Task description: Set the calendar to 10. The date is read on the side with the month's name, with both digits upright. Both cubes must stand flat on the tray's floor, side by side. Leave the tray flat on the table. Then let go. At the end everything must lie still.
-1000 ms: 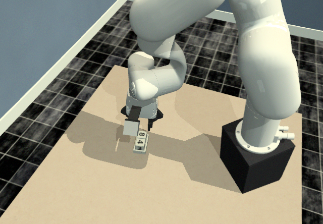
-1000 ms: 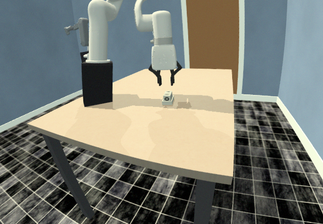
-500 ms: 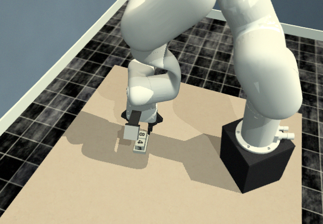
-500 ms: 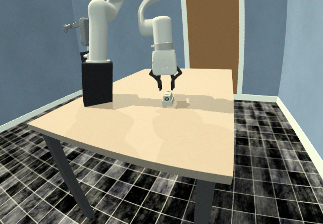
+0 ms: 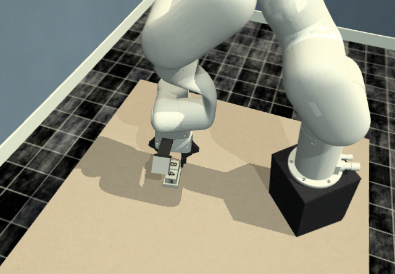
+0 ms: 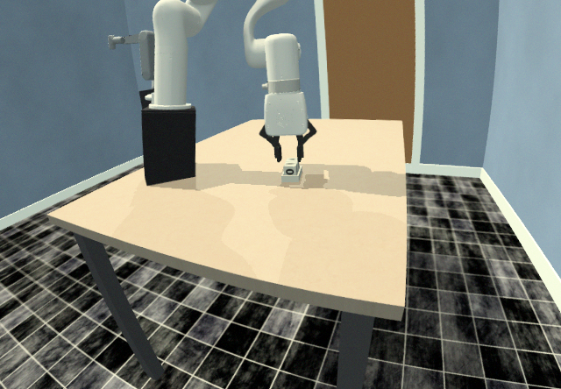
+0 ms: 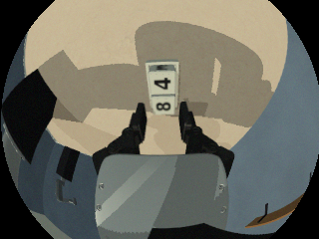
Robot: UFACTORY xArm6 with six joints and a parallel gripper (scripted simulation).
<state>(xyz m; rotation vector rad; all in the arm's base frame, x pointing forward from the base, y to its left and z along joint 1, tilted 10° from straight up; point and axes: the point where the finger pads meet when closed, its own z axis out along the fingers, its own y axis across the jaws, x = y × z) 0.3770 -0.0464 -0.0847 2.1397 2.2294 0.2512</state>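
My hand is 4 cm above the white cube. From my hand the other things lie so: tray: 2 cm to the left, 6 cm below.
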